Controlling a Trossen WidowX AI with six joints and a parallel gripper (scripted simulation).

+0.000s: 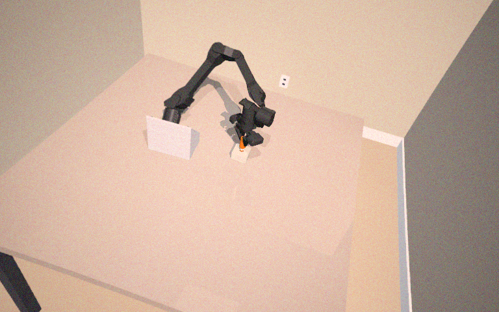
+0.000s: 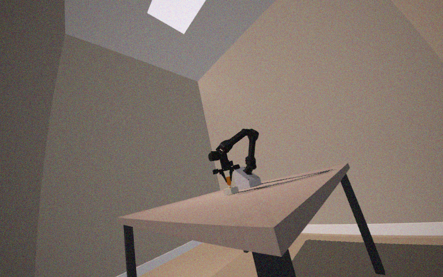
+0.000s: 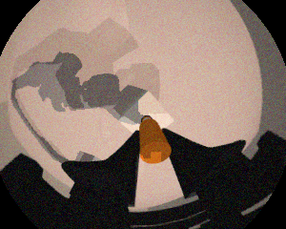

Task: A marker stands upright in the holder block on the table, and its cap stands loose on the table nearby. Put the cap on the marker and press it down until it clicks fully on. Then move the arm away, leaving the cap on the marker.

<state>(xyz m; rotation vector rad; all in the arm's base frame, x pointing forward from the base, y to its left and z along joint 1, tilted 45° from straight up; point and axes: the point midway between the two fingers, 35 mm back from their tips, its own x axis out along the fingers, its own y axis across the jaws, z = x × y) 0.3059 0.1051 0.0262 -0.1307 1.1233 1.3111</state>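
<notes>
My gripper tip is 10 mm below the orange cap. Also, from my gripper tip: holder block: 60 mm below.
</notes>
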